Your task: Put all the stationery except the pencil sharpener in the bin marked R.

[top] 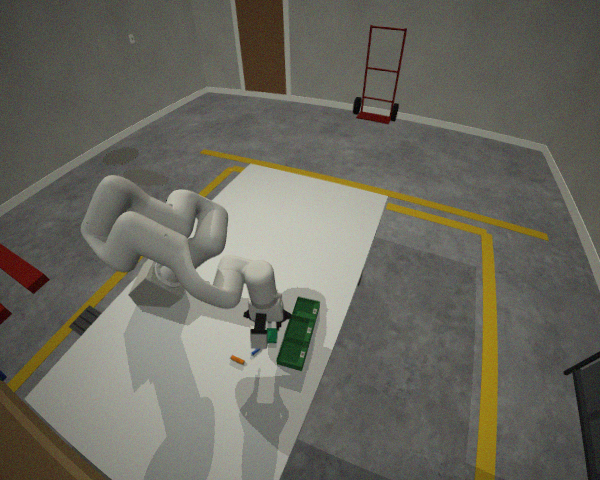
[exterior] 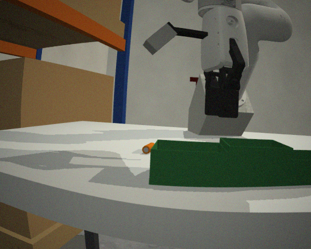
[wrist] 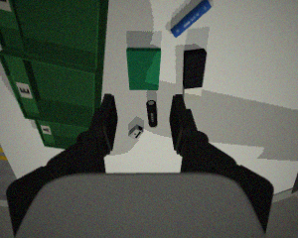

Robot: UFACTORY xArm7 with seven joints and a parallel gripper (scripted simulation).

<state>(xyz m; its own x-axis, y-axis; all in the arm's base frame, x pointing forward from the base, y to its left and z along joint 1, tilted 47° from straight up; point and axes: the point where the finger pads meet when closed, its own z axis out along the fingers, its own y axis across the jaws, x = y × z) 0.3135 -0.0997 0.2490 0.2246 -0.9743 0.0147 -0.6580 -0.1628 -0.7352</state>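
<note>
My hand is 90 mm above the small green block. Also, from my hand: black cylinder 40 mm behind, 70 mm to the left, 80 mm below; blue cylinder 30 mm behind, 70 mm to the right, 90 mm below; black block 60 mm behind, 10 mm to the right, 80 mm below.
</note>
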